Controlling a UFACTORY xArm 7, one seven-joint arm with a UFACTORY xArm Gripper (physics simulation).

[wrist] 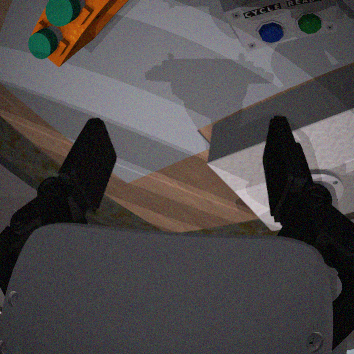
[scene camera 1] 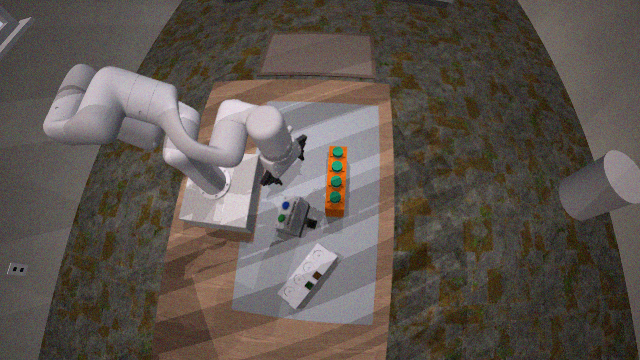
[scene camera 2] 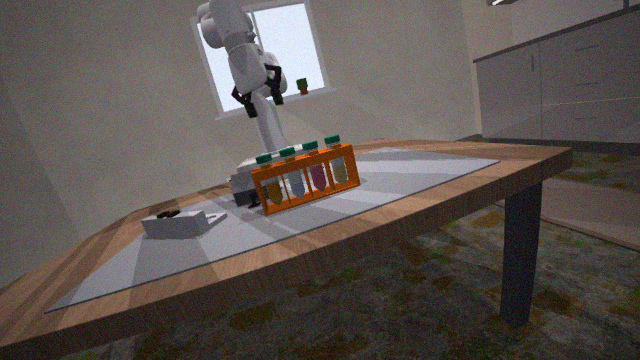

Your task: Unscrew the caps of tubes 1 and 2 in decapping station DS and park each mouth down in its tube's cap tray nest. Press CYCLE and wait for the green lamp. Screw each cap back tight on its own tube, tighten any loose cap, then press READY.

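Places are measured from the arm's base along level axes (x ahead, y left, z up), in metres.
Pixels of known places: gripper, fingertip midpoint: [wrist: 185, 135] [scene camera 1: 289, 169] [scene camera 2: 266, 111]; arm's base, origin of the base link: [scene camera 1: 215, 183] [scene camera 2: 276, 152].
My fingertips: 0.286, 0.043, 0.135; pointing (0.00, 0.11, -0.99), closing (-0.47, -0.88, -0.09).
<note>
For each thing: its top centre in the pictures, then the offset to it from my fingertips, as dx, dy, dz. "spot": a spot on its surface instead. Level surfaces: height alone.
- orange rack, middle of its top: [scene camera 2: 300, 153] [scene camera 1: 336, 175] +0.125, +0.058, -0.119
- grey box, middle of its top: [wrist: 286, 10] [scene camera 2: 251, 168] [scene camera 1: 289, 212] +0.002, -0.086, -0.138
- blue button, middle of its top: [wrist: 271, 33] [scene camera 1: 285, 204] -0.019, -0.062, -0.147
- green button, middle of its top: [wrist: 311, 24] [scene camera 1: 281, 217] -0.022, -0.106, -0.147
- black part, surface spot: [scene camera 1: 311, 223] spot: +0.070, -0.094, -0.199
- white tray, middle of its top: [scene camera 2: 177, 207] [scene camera 1: 305, 275] +0.093, -0.270, -0.168
- brown square, surface spot: [scene camera 1: 317, 275] spot: +0.128, -0.263, -0.168
- dark green square, surface spot: [scene camera 1: 309, 285] spot: +0.110, -0.300, -0.168
- grey mat, its level: dz -0.222
My gripper [scene camera 1: 291, 170] [scene camera 2: 266, 109] [wrist: 185, 135] is open and empty, high above the mat between the arm base and the rack. Several tubes with green caps stand upright in the orange rack [scene camera 1: 335, 212] [scene camera 2: 353, 167] [wrist: 82, 42]; tube numbers are not readable. The grey box [scene camera 1: 295, 217] [scene camera 2: 244, 182] has a blue button [scene camera 1: 285, 205] [wrist: 271, 32] beside the lettering CYCLE, a green button [scene camera 1: 281, 218] [wrist: 310, 23], and a black part [scene camera 1: 311, 223] on its side. A white tray [scene camera 1: 325, 259] [scene camera 2: 175, 228] has several empty round nests, a brown square [scene camera 1: 317, 275] and a dark green square [scene camera 1: 309, 285].
The white arm base [scene camera 1: 240, 200] stands beside the grey mat [scene camera 1: 350, 300] [scene camera 2: 430, 175] on the wooden table [scene camera 1: 190, 320] [scene camera 2: 175, 295]. The grey box lies between base and rack. The rack stands near the table's long edge, and the white tray is beyond the grey box.
</note>
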